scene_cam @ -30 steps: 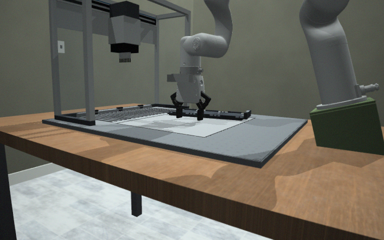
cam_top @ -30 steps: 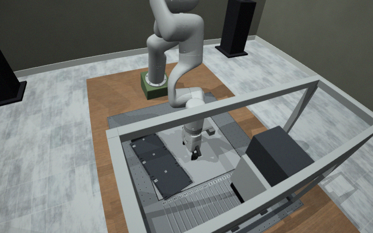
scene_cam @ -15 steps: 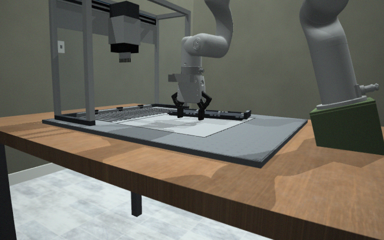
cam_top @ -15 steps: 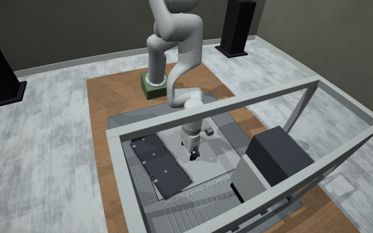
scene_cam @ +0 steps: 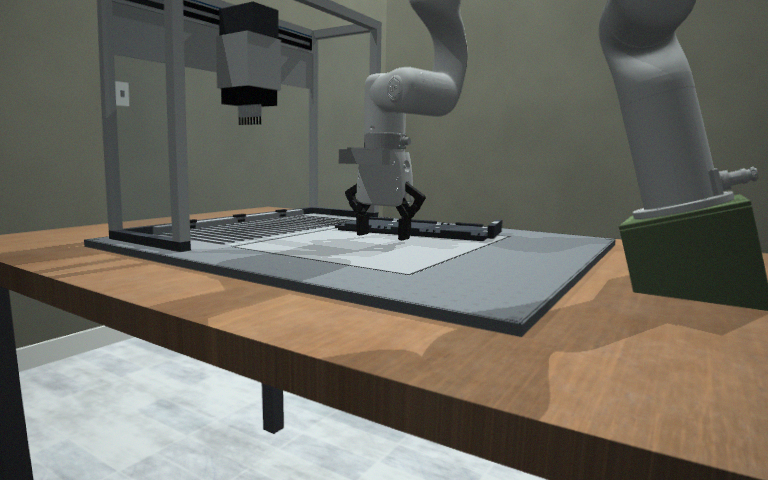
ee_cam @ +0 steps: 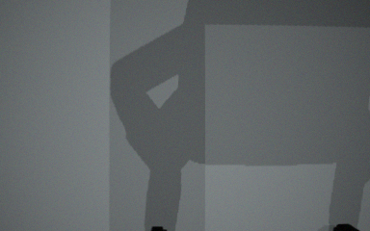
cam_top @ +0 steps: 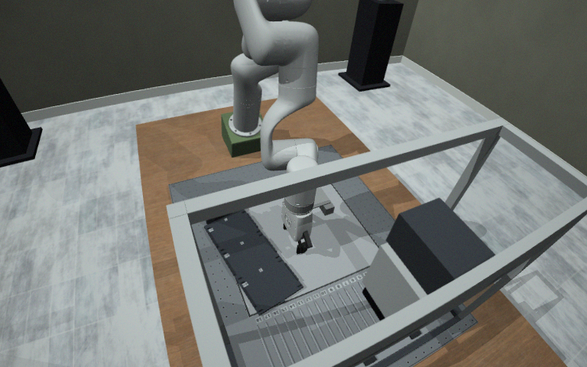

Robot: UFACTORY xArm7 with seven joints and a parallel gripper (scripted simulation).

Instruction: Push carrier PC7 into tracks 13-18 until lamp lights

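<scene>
My gripper is now 14 cm to the left of the carrier PC7.
</scene>
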